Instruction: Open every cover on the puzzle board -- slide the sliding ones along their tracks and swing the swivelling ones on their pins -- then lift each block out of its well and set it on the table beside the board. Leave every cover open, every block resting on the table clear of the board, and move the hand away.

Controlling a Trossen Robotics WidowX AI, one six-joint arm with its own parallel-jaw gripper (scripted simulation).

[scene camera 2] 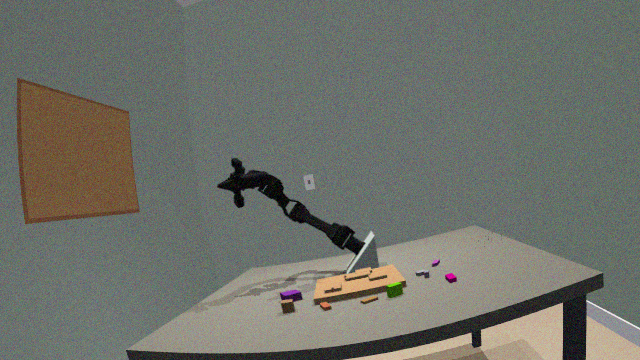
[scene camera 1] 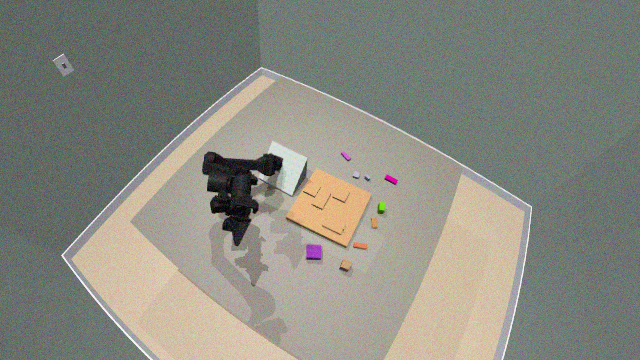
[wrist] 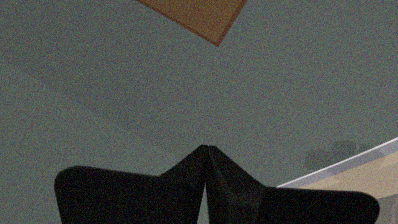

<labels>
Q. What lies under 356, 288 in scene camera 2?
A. A tan puzzle board.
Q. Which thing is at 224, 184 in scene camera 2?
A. My gripper.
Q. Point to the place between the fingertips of my gripper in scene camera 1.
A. At 236, 245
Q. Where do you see a tan puzzle board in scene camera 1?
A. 302, 213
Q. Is my gripper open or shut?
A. Shut.
</labels>
